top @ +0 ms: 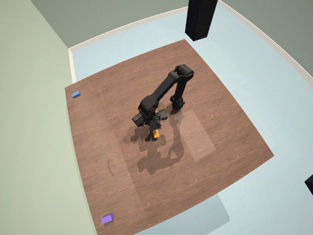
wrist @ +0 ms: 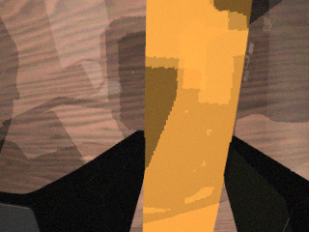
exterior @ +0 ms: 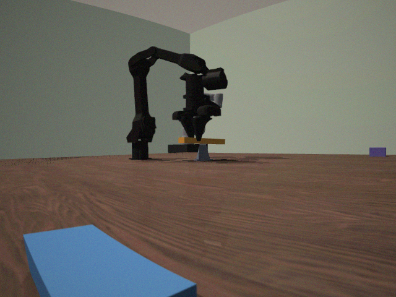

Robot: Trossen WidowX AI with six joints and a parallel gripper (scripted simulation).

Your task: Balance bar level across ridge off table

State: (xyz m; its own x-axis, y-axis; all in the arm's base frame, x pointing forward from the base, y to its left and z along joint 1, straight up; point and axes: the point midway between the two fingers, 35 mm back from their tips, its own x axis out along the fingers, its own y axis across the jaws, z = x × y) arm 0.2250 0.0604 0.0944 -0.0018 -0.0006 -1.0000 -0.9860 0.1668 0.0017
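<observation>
Right now my gripper tip is 30 mm to the right of the orange bar. From my gripper tip the other things lie so: purple block: 520 mm ahead, 440 mm to the left, 40 mm below; blue block: 520 mm ahead, 560 mm to the right, 50 mm below.
</observation>
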